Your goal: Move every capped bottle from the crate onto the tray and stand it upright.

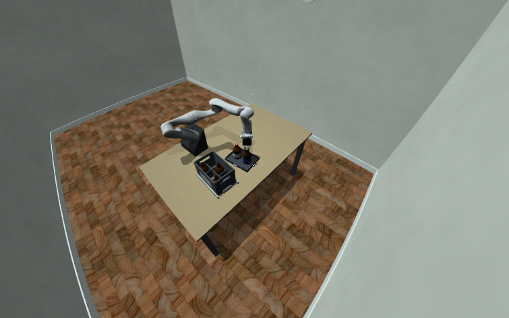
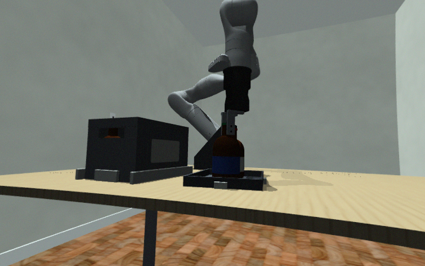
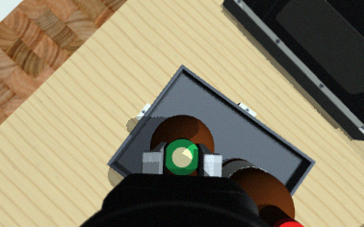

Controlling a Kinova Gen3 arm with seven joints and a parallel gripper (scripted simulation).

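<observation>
Now: the green-capped bottle 60 mm below my hand. The rest, counted from my hand: black tray (50 mm behind, 10 mm to the right, 140 mm below); dark crate (70 mm behind, 300 mm to the right, 60 mm below).
</observation>
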